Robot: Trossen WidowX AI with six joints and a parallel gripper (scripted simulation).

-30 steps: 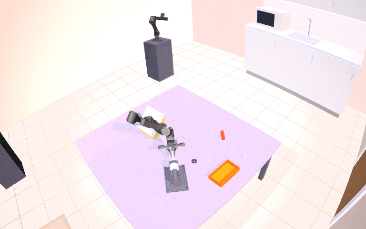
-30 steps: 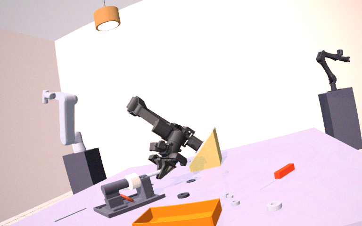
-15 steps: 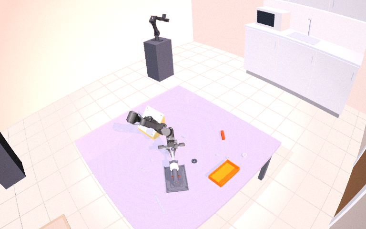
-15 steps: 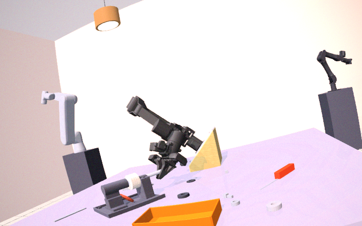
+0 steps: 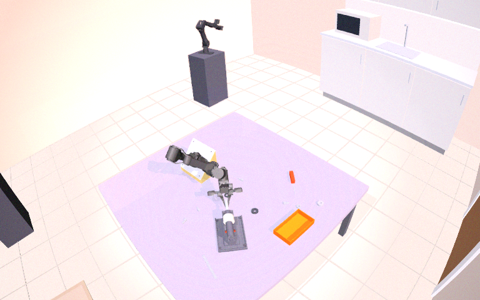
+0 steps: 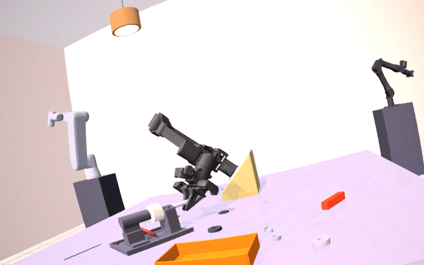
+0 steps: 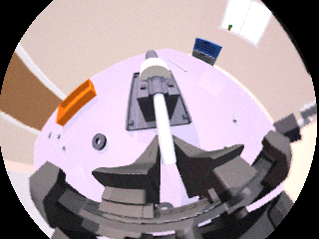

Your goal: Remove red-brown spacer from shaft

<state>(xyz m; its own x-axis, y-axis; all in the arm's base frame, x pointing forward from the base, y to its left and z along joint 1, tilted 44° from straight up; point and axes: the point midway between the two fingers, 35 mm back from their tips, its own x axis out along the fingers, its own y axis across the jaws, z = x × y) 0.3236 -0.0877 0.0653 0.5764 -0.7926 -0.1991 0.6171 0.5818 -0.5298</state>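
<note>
The pale shaft is 4 cm ahead of my gripper tip, 3 cm to the right of it and 2 cm above it. The rest, counted from my gripper tip: orange tray (35 cm ahead, 15 cm to the left, 5 cm below); then dark fixture (12 cm ahead, 10 cm to the right, 1 cm below); then red-brown spacer (12 cm ahead, 9 cm to the right, 3 cm below).
</note>
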